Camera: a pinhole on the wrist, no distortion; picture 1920 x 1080 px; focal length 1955.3 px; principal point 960.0 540.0 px. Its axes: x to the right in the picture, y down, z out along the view. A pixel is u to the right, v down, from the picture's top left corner.
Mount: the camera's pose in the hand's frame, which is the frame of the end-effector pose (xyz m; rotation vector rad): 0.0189 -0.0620 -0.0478 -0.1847 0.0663 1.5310
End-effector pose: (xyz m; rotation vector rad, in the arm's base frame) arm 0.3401 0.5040 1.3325 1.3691 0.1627 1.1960
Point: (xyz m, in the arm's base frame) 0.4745 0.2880 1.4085
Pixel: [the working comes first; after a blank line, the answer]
In the camera's frame: 0.0483 0.0518 0.3216

1253.7 854.9
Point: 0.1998 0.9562 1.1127
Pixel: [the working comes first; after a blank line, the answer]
In the camera's frame: -0.0738 -0.0978 -0.4348

behind the camera
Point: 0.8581 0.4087 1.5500
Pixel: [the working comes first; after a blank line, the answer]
In the camera's frame: -0.1000 -0.3039 0.5039

outside the picture
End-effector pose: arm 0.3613 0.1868 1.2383 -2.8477 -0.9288 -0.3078
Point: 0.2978 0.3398 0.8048
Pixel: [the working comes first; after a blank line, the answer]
In the camera's frame: -0.1520 0.0426 0.4741

333.2 715.6
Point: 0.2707 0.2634 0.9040
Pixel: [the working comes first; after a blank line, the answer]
In the camera's frame: -0.0969 0.0942 0.3706

448.9 1037.1
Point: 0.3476 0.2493 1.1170
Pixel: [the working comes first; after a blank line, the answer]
In the camera's frame: -0.0178 0.0090 0.1757

762.4 640.4
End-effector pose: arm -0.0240 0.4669 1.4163 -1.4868 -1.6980 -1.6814
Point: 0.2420 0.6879 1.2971
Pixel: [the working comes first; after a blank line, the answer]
In the camera's frame: 0.0941 0.1023 0.4117

1406.7 1025.8
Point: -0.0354 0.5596 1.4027
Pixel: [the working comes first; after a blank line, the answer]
In the camera's frame: 0.0035 -0.0236 0.1279

1014.1 178.6
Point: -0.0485 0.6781 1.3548
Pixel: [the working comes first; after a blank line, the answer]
In the camera's frame: -0.0766 -0.0514 0.2244

292.4 92.3
